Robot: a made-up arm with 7 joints. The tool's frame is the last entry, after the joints. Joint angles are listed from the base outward.
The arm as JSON. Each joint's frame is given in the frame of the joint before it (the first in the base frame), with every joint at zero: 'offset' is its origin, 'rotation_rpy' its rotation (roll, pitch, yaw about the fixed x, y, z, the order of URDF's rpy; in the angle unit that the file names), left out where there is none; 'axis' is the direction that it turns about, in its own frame. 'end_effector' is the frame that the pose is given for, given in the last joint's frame.
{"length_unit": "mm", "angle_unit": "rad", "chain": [
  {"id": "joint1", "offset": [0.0, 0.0, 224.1], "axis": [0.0, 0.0, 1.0]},
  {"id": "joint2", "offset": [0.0, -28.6, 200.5], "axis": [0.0, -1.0, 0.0]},
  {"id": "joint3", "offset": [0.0, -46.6, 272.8], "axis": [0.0, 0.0, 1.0]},
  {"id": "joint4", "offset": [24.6, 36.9, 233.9], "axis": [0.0, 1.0, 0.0]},
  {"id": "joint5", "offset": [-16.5, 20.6, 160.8], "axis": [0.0, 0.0, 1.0]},
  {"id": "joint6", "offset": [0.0, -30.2, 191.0], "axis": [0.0, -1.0, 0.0]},
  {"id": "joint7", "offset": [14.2, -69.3, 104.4], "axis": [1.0, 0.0, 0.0]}
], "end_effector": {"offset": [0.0, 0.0, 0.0], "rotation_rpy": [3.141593, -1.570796, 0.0]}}
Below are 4 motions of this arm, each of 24 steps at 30 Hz.
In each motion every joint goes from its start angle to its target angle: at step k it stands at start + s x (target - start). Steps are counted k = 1, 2, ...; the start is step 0. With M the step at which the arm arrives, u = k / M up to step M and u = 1 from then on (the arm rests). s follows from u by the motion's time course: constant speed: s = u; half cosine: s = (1 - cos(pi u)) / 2; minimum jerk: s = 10 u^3 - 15 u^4 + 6 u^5.
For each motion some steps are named. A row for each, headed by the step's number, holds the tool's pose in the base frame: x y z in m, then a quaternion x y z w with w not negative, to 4 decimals.
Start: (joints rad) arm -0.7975 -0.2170 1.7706 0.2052 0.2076 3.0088 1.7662
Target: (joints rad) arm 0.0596 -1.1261 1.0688 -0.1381 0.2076 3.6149 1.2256
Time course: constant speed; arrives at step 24
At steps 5, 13, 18, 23, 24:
5: 0.2578 -0.2153 1.1007 0.6986 0.0045 -0.2320 0.6768
13: 0.4817 -0.2125 0.9667 0.7439 0.1474 -0.3813 0.5286
18: 0.6039 -0.1486 0.8599 0.7240 0.2177 -0.4741 0.4513
23: 0.6950 -0.0479 0.7398 0.6806 0.2634 -0.5595 0.3930
24: 0.7086 -0.0245 0.7145 0.6702 0.2694 -0.5752 0.3840

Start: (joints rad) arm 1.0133 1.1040 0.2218 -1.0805 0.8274 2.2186 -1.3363
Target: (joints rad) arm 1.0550 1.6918 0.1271 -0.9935 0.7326 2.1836 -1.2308
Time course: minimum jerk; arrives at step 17
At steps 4, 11, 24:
4: -0.1847 -0.6836 0.4824 0.5799 0.7202 -0.1387 0.3548
11: -0.1663 -0.6633 0.2113 0.6465 0.7096 0.0145 0.2798
24: -0.1474 -0.6332 0.1188 0.6619 0.7039 0.0693 0.2484

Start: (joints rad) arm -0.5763 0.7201 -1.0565 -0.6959 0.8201 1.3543 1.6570
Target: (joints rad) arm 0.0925 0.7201 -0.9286 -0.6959 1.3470 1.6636 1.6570
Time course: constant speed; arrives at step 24
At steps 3, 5, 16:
3: -0.5512 0.3821 0.9039 0.0146 -0.4907 -0.8135 0.3117
5: -0.5746 0.3444 0.9062 0.0178 -0.5042 -0.7880 0.3529
16: -0.6507 0.1189 0.9234 0.0555 -0.5689 -0.6060 0.5532

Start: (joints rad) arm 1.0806 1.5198 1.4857 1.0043 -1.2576 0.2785 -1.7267
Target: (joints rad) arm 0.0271 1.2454 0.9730 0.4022 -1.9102 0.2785 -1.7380
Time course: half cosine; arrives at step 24
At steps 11, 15, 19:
11: -0.8424 -0.3813 0.5892 0.0472 -0.0077 0.5875 0.8078
15: -0.9089 -0.1982 0.6510 0.1772 -0.0729 0.4863 0.8525
19: -0.9290 -0.0374 0.6912 0.2698 -0.1494 0.3861 0.8694

